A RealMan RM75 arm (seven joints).
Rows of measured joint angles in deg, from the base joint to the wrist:
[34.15 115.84 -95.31 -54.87 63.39 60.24 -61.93]
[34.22 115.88 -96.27 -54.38 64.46 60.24 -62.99]
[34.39 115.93 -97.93 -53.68 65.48 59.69 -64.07]
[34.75 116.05 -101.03 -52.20 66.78 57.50 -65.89]
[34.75 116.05 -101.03 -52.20 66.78 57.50 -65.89]
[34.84 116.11 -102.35 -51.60 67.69 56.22 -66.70]
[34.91 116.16 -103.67 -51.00 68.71 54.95 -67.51]
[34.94 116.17 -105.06 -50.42 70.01 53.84 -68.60]
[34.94 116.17 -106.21 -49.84 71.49 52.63 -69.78]
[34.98 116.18 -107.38 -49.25 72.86 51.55 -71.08]
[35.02 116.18 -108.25 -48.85 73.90 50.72 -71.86]
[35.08 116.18 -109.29 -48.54 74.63 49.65 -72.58]
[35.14 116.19 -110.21 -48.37 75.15 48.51 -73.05]
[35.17 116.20 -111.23 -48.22 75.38 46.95 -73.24]
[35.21 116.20 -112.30 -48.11 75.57 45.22 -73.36]
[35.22 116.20 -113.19 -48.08 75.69 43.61 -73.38]
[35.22 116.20 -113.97 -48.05 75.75 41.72 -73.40]
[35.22 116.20 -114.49 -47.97 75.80 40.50 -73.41]
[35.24 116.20 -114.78 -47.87 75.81 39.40 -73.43]
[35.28 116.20 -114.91 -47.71 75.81 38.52 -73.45]
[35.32 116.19 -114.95 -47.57 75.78 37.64 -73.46]
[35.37 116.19 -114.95 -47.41 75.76 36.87 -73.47]
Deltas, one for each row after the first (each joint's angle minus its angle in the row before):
[0.07 0.04 -0.96 0.49 1.07 0.00 -1.06]
[0.17 0.05 -1.66 0.70 1.02 -0.55 -1.08]
[0.36 0.12 -3.10 1.48 1.30 -2.19 -1.82]
[0.00 0.00 0.00 0.00 0.00 0.00 0.00]
[0.09 0.06 -1.32 0.60 0.91 -1.28 -0.81]
[0.07 0.05 -1.32 0.60 1.02 -1.27 -0.81]
[0.03 0.01 -1.39 0.58 1.30 -1.11 -1.09]
[0.00 0.00 -1.15 0.58 1.48 -1.21 -1.18]
[0.04 0.01 -1.17 0.59 1.37 -1.08 -1.30]
[0.04 0.00 -0.87 0.40 1.04 -0.83 -0.78]
[0.06 0.00 -1.04 0.31 0.73 -1.07 -0.72]
[0.06 0.01 -0.92 0.17 0.52 -1.14 -0.47]
[0.03 0.01 -1.02 0.15 0.23 -1.56 -0.19]
[0.04 0.00 -1.07 0.11 0.19 -1.73 -0.12]
[0.01 0.00 -0.89 0.03 0.12 -1.61 -0.02]
[0.00 0.00 -0.78 0.03 0.06 -1.89 -0.02]
[0.00 0.00 -0.52 0.08 0.05 -1.22 -0.01]
[0.02 0.00 -0.29 0.10 0.01 -1.10 -0.02]
[0.04 0.00 -0.13 0.16 0.00 -0.88 -0.02]
[0.04 -0.01 -0.04 0.14 -0.03 -0.88 -0.01]
[0.05 0.00 0.00 0.16 -0.02 -0.77 -0.01]

